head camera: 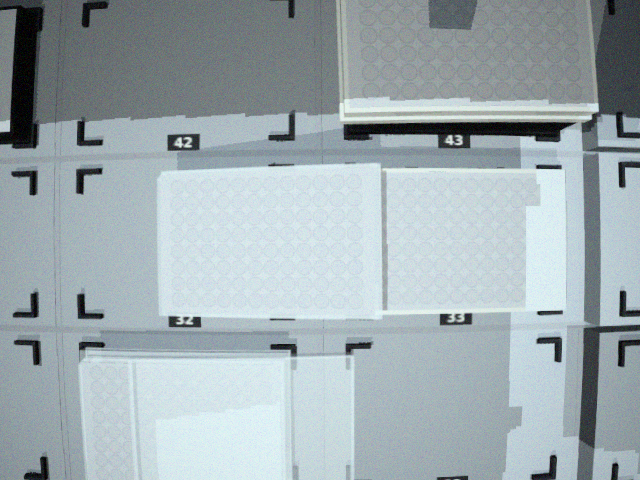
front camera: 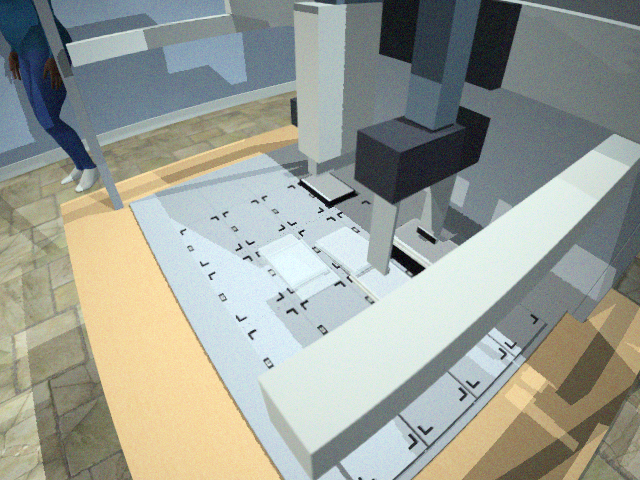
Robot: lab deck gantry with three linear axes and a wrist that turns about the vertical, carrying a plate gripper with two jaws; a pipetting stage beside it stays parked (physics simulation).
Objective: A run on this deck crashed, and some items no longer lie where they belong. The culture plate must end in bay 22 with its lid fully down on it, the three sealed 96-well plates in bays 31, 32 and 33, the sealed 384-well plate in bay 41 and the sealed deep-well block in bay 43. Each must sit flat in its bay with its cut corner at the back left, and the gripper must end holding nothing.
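Where they show: gripper, fingertip midpoint: (front camera: 403, 251); robot's base at its link origin: (front camera: 181, 232).
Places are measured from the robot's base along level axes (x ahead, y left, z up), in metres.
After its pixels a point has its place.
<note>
My gripper (front camera: 406, 252) @(x 0.440, y 0.213, z 0.158 m) is open and empty, its jaws above the bay 33/43 area. The culture plate (head camera: 109, 408) (front camera: 294, 283) is in bay 22; its clear lid (head camera: 323, 413) @(x 0.311, y 0.159, z 0.015 m) is shifted right, overhanging towards bay 23. One sealed 96-well plate (head camera: 268, 240) @(x 0.282, y 0.258, z 0.022 m) (front camera: 343, 248) @(x 0.275, y 0.244, z 0.021 m) spans bays 32 and 33, tilted, its right end resting on another sealed 96-well plate (head camera: 454, 242) @(x 0.386, y 0.256, z 0.014 m) in bay 33. The sealed deep-well block (head camera: 465, 67) @(x 0.379, y 0.339, z 0.056 m) stands in bay 43; its back is cut off. The sealed 384-well plate (front camera: 328, 187) @(x 0.076, y 0.360, z 0.014 m) with black sides is near bay 41. I cannot make out a third 96-well plate.
The parked pipetting stage (front camera: 320, 82) stands behind the 384-well plate. A long pale beam (front camera: 439, 310) @(x 0.624, y -0.017, z 0.400 m) crosses the front view and hides part of the deck. A person (front camera: 43, 87) stands beyond the deck at the left.
</note>
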